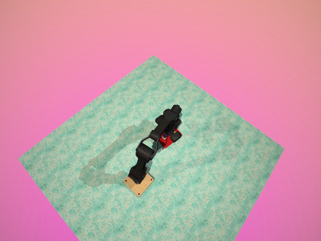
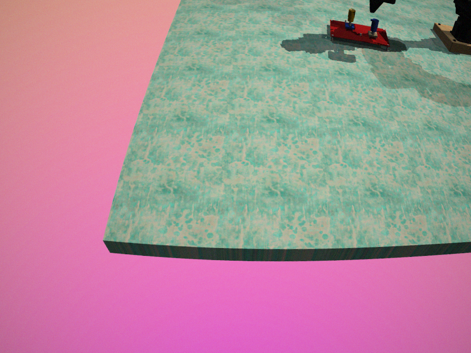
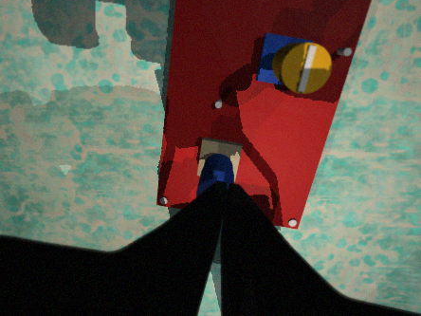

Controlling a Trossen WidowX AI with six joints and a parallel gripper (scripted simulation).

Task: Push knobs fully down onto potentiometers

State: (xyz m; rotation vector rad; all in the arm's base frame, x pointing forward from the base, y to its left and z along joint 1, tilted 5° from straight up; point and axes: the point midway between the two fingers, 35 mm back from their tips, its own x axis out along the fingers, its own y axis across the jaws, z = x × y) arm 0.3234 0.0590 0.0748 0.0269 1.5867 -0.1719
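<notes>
My gripper tip is 1 cm past the tan potentiometer and 4 cm above it. From my gripper tip the other things lie so: blue potentiometer: 5 cm ahead, 3 cm to the right, 4 cm below.
</notes>
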